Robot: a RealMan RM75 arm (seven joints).
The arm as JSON. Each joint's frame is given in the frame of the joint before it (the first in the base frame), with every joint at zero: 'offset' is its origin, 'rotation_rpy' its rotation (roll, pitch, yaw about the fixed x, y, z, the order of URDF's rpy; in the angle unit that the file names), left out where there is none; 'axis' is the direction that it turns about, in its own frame. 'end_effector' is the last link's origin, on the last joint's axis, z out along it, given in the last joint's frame.
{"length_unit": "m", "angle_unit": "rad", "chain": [
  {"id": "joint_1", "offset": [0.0, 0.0, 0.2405], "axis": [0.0, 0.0, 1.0]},
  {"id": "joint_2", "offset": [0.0, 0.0, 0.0], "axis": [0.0, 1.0, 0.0]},
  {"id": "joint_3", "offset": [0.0, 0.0, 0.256], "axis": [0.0, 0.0, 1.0]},
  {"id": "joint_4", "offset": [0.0, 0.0, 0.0], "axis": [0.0, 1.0, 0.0]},
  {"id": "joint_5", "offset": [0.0, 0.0, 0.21], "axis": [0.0, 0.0, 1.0]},
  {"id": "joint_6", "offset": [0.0, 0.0, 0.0], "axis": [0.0, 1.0, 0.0]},
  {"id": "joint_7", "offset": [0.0, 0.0, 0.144], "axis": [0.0, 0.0, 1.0]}
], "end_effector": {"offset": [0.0, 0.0, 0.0]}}
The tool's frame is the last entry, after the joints.
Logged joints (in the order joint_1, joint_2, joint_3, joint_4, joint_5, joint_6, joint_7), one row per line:
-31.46, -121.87, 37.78, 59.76, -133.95, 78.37, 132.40
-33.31, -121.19, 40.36, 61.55, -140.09, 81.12, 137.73
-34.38, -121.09, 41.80, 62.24, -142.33, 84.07, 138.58
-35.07, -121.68, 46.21, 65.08, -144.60, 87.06, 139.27
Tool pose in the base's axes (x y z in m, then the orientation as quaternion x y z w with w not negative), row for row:
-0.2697, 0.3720, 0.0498, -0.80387, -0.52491, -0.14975, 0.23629
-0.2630, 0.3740, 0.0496, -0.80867, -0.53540, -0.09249, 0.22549
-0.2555, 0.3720, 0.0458, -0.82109, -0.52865, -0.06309, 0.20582
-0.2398, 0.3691, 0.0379, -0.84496, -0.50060, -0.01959, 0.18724
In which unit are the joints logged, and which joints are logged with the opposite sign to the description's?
The joints are logged in degrees. Opposite sign: joint_5, joint_7.
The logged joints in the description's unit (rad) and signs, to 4 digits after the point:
-0.5491, -2.1270, 0.6594, 1.0430, 2.3379, 1.3678, -2.3108
-0.5814, -2.1152, 0.7044, 1.0743, 2.4450, 1.4158, -2.4038
-0.6000, -2.1134, 0.7295, 1.0863, 2.4841, 1.4673, -2.4187
-0.6121, -2.1237, 0.8065, 1.1359, 2.5237, 1.5195, -2.4307

